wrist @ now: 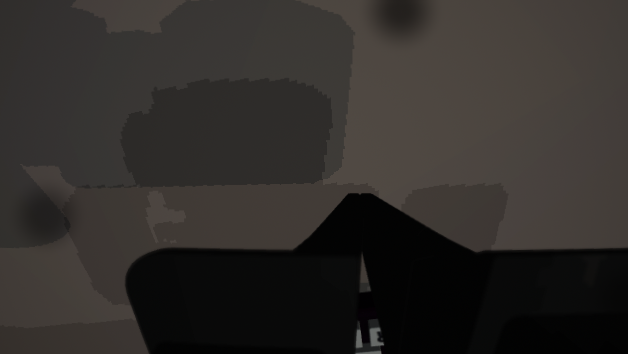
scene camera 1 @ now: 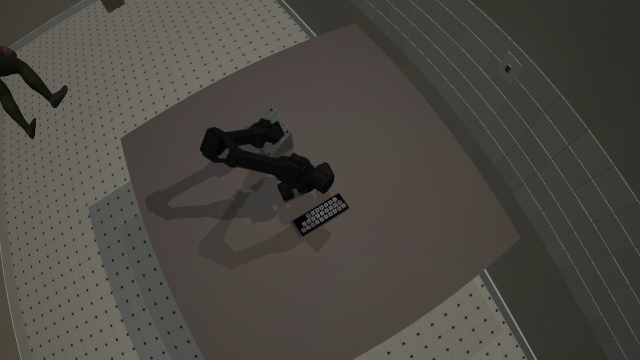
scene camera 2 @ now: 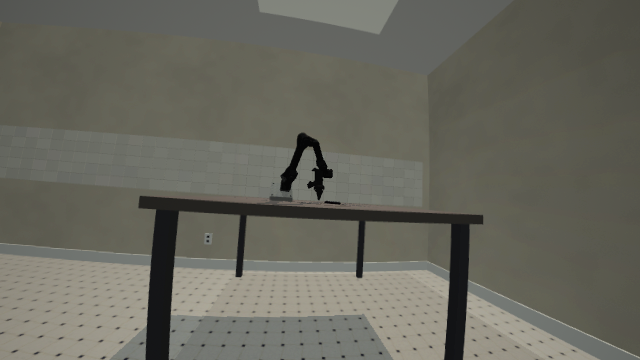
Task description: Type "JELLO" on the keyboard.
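Where they show: gripper, fingertip midpoint: (wrist: 358, 205) (scene camera 1: 308, 191) (scene camera 2: 318, 200); arm's base, link origin: (scene camera 1: 275, 132) (scene camera 2: 285, 188).
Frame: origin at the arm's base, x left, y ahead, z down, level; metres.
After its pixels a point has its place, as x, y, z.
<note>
The small black keyboard (scene camera 1: 320, 215) @(0.010, 0.332, 0.071) (scene camera 2: 332, 202) @(-0.083, 0.313, 0.074) with rows of white keys lies flat on the table. In the wrist view a narrow strip of the keyboard (wrist: 367, 304) @(0.018, 0.295, 0.075) shows through the gap between the fingers, with part of a white key whose letter I cannot read. My gripper (scene camera 2: 319, 198) @(0.012, 0.234, 0.067) (wrist: 358, 205) @(0.012, 0.234, 0.067) is shut, its tips together and empty. It points down. In scene camera 2 its tips are a little above the tabletop, just left of the keyboard. In scene camera 1 the tips are hidden under the wrist, which is beside the keyboard's upper edge. The fingers hide most of the keyboard in the wrist view.
The table (scene camera 1: 400, 165) @(0.369, 0.299, 0.084) (scene camera 2: 400, 213) @(-0.631, 0.475, 0.091) carries the arm's pale base plate (scene camera 1: 272, 116) @(0.016, -0.060, -0.019) (scene camera 2: 281, 198) @(-0.069, -0.015, 0.069) behind the keyboard. The arm's shadows fall across the tabletop and over part of the wrist view. A person's legs (scene camera 1: 25, 72) show on the floor at far left.
</note>
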